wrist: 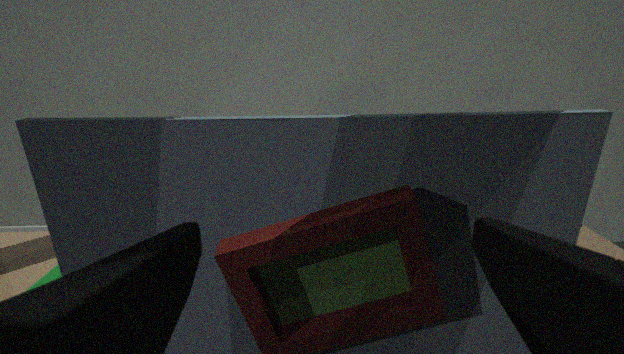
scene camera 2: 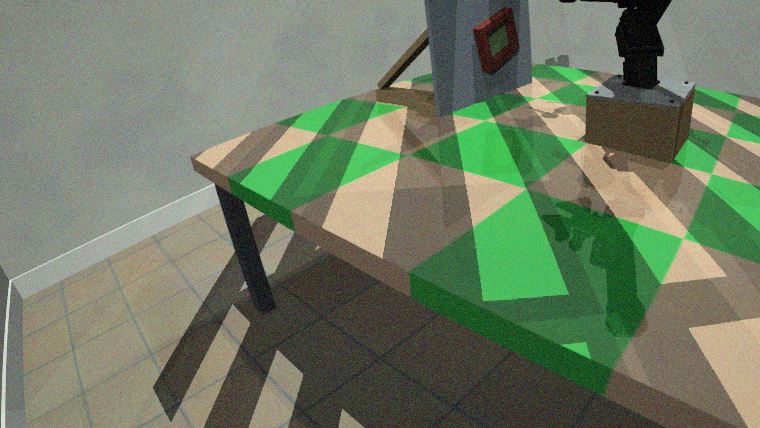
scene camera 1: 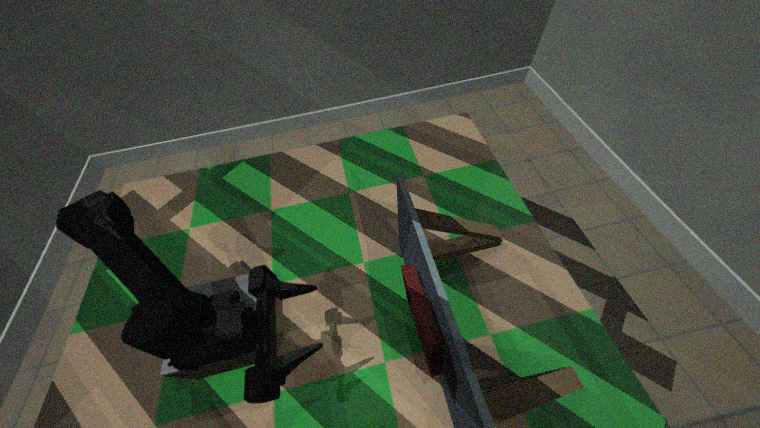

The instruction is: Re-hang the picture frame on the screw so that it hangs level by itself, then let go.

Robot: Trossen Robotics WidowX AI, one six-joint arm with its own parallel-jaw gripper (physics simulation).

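Pixels of known places: gripper, between the fingertips: (wrist: 336, 233) (scene camera 1: 319, 314); arm's base, origin of its link: (scene camera 2: 641, 83).
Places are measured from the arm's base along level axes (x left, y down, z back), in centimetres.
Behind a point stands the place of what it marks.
Observation:
The red picture frame (scene camera 1: 420, 313) @[y -12.3, x -4.2, z -42.7 cm] (scene camera 2: 480, 47) @[y -3.9, x 5.1, z -42.5 cm] (wrist: 345, 227) @[y -11.3, x -4.2, z -42.1 cm], with a green centre, is on the front face of the upright grey board (scene camera 1: 406, 223) @[y -12.5, x 14.1, z -42.9 cm] (scene camera 2: 446, 53) @[y -3.9, x 17.3, z -42.4 cm] (wrist: 240, 165) @[y -15.6, x 4.8, z -44.2 cm]. It is tilted: in the wrist view its top bar rises to the right. The screw does not show; whether the frame rests on it cannot be told. My gripper (scene camera 1: 318, 316) @[y -19.2, x -4.3, z -26.7 cm] (wrist: 336, 233) @[y -19.2, x -4.3, z -26.7 cm] is open and empty, facing the board. In scene camera 1 its fingertips stand apart from the frame. In the wrist view one finger shows on each side of the frame.
Wooden braces (scene camera 1: 468, 241) @[y 7.5, x 18.1, z -60.5 cm] (scene camera 2: 406, 58) @[y -2.1, x 19.5, z -55.6 cm] prop the board from behind. All stand on a green and tan checkered table (scene camera 1: 319, 223) @[y 11.2, x 31.9, z -18.1 cm] (scene camera 2: 366, 202) @[y 11.3, x 59.0, z -17.1 cm]. The arm's base block (scene camera 2: 627, 122) @[y 5.3, x 12.3, z 2.7 cm] stands in front of the board. Striped shadows cross the table and board.

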